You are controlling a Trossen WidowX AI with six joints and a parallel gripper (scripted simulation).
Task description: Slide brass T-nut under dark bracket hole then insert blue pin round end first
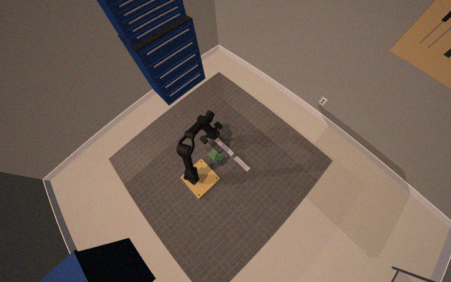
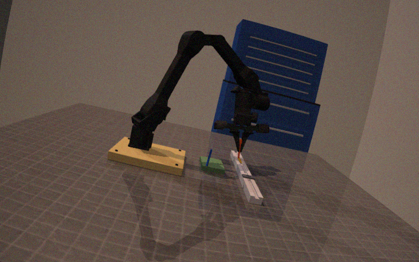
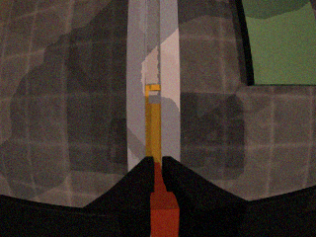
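The brass T-nut is 20 mm to the right of my gripper tip. Also, from my gripper tip: green tray: 110 mm behind, 120 mm to the right, 40 mm below; blue pin: 120 mm behind, 140 mm to the right, 20 mm below.
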